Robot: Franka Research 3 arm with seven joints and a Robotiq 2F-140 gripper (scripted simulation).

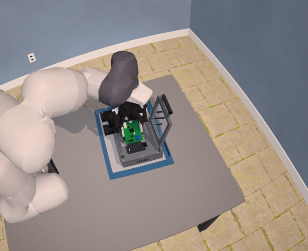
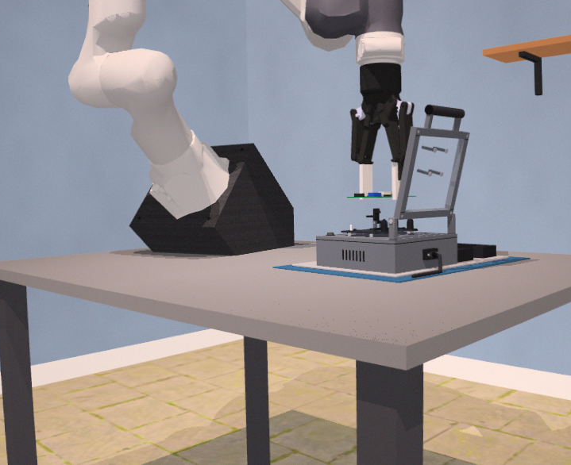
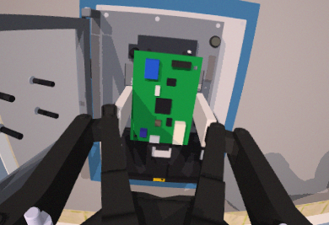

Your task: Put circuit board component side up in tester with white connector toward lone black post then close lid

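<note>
My hand is 1 cm short of the black nest and 8 cm above it. Round my hand: tester lid: 12 cm ahead, 2 cm to the right, 3 cm above; green circuit board: 2 cm below.
</note>
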